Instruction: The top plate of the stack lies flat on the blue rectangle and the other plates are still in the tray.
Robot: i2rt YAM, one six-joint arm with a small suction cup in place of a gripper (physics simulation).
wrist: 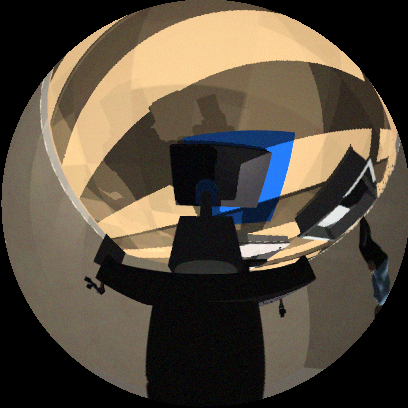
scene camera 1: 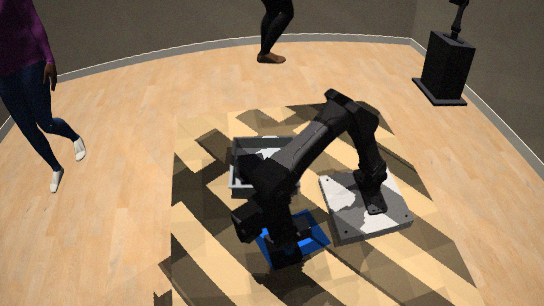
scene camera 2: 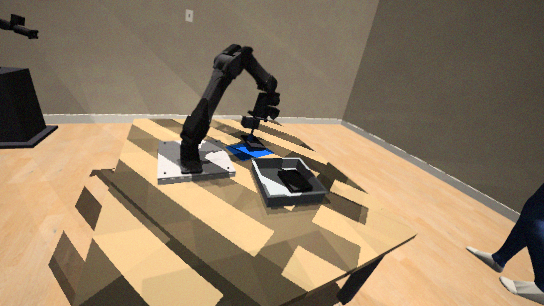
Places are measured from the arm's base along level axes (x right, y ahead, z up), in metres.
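Where they show: end effector, tool point: [wrist: 205, 184] [scene camera 1: 289, 252] [scene camera 2: 249, 141]; arm's base, origin of the base link: [scene camera 1: 369, 191] [scene camera 2: 190, 158].
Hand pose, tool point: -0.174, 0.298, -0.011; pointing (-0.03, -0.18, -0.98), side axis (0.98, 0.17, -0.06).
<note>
Each offset is from my tool point to the top centre of the thing, as dx, dy, dz. Level surfaces: height alone.
My suction cup [scene camera 1: 290, 248] [scene camera 2: 251, 136] [wrist: 206, 189] points down and holds a dark rectangular plate @(+0.016, +0.016, +0.018) [scene camera 1: 287, 259] [scene camera 2: 256, 143] [wrist: 254, 175] by its upper face. The plate looks about level, low over the outer part of the blue rectangle [scene camera 1: 311, 242] [scene camera 2: 243, 154] [wrist: 282, 160]. Blue shows along several of its sides in the wrist view; whether any gap lies under it is hard to tell. The grey tray @(+0.354, +0.033, +0.030) [scene camera 1: 231, 170] [scene camera 2: 297, 201] [wrist: 322, 200] holds the other dark plates @(+0.353, +0.076, +0.003) [scene camera 2: 295, 181], stacked; their number is unclear. The arm hides part of the tray in scene camera 1.
The arm's base stands on a pale mounting slab [scene camera 1: 340, 195] [scene camera 2: 170, 175] beside the blue rectangle. Strong striped shadows cross the wooden table @(dz -0.020) [scene camera 2: 225, 230]. A black pedestal [scene camera 1: 446, 67] [scene camera 2: 20, 105] and people stand on the floor away from the table.
</note>
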